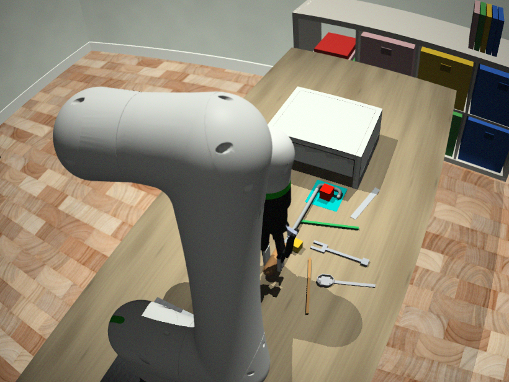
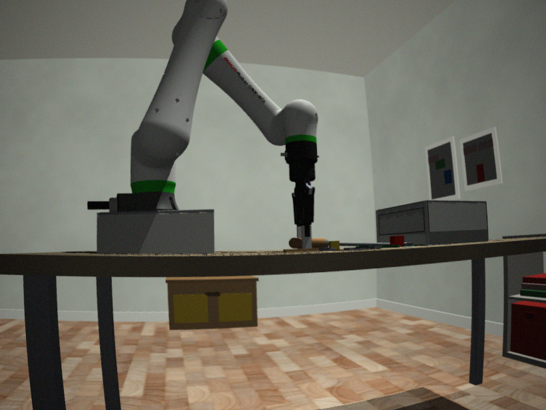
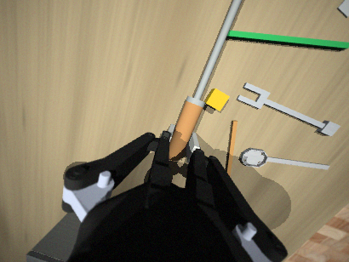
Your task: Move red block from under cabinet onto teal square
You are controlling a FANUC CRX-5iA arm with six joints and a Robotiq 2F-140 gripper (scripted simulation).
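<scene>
My hand is 7 cm short of the yellow cube, 4 cm to the left of it and 3 cm above it. From my hand the other things lie so: hook tool 14 cm ahead, 6 cm to the right, 2 cm below; then grey spoon-like tool 17 cm to the right, 3 cm below, 1 cm behind; then wooden stick 11 cm to the right, 4 cm behind, 3 cm below.
</scene>
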